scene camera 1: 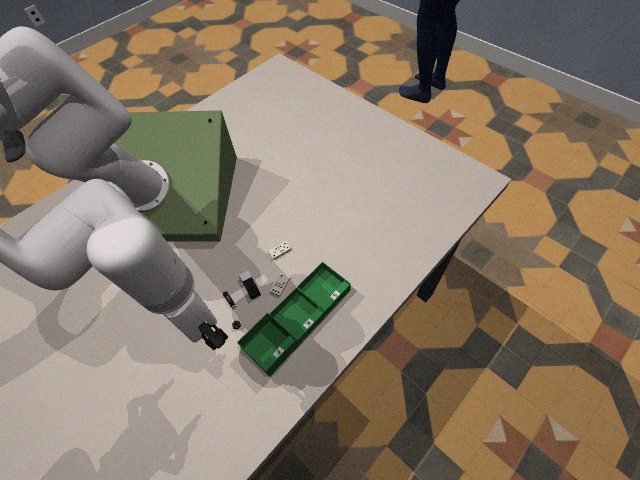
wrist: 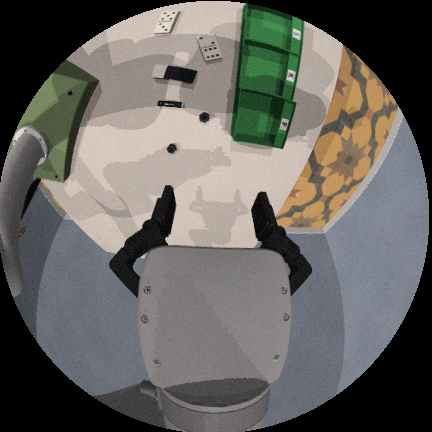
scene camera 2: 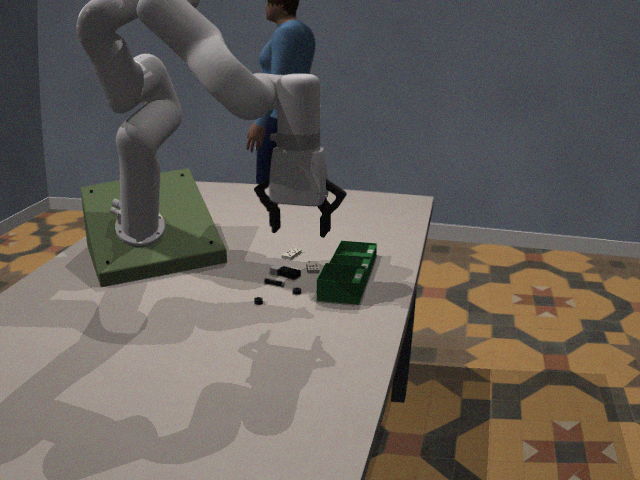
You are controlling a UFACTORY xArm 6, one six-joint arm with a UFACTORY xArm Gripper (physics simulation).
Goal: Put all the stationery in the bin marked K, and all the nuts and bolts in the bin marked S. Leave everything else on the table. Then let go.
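Pixels of known places: gripper, fingertip midpoint: (scene camera 1: pixel 204 324) (wrist: pixel 215 196) (scene camera 2: pixel 299 232); arm's base at its link origin: (scene camera 1: pixel 145 186) (scene camera 2: pixel 139 227).
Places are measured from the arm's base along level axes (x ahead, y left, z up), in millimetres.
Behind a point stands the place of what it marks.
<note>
A green three-bin tray (scene camera 1: pixel 268 369) @[z -41, x 540, y -57 mm] (scene camera 2: pixel 337 290) @[z -57, x 498, y -66 mm] (wrist: pixel 235 122) @[z -41, x 456, y -40 mm] stands near the table edge; its small white labels are too blurred to read surely. A dark nut (scene camera 1: pixel 236 324) @[z -75, x 410, y -46 mm] (scene camera 2: pixel 296 290) @[z -75, x 410, y -53 mm] (wrist: pixel 204 117) @[z -75, x 410, y -46 mm] lies beside it. Another dark nut (scene camera 2: pixel 258 300) @[z -75, x 354, y -118 mm] (wrist: pixel 172 148) @[z -75, x 356, y -110 mm] lies farther away, hidden in scene camera 1. A short black rod-like piece (scene camera 1: pixel 229 299) @[z -74, x 354, y -23 mm] (scene camera 2: pixel 273 282) @[z -76, x 352, y -28 mm] (wrist: pixel 170 104) @[z -74, x 354, y -24 mm] lies near a black block with a light grey end (scene camera 1: pixel 251 287) @[z -71, x 367, y 30 mm] (scene camera 2: pixel 288 272) @[z -71, x 368, y 19 mm] (wrist: pixel 180 74) @[z -71, x 368, y 28 mm], perhaps an eraser. My gripper (scene camera 1: pixel 212 335) @[z 64, x 433, y -93 mm] (scene camera 2: pixel 299 232) @[z 64, x 433, y -93 mm] (wrist: pixel 215 196) @[z 64, x 433, y -93 mm] is open and empty, high above the table.
One domino (scene camera 1: pixel 279 250) @[z -76, x 334, y 139 mm] (scene camera 2: pixel 292 253) @[z -77, x 337, y 134 mm] (wrist: pixel 167 22) lies toward the back. Another domino (scene camera 1: pixel 278 285) @[z -76, x 403, y 77 mm] (scene camera 2: pixel 312 267) @[z -77, x 405, y 71 mm] (wrist: pixel 209 48) @[z -77, x 404, y 78 mm] lies between the block and the tray. The green robot base (scene camera 1: pixel 191 134) @[z 55, x -7, y 162 mm] (scene camera 2: pixel 175 206) @[z 21, x 42, y 108 mm] (wrist: pixel 55 110) @[z -29, x 123, y 34 mm] stands on the table. A person stands beyond the table.
</note>
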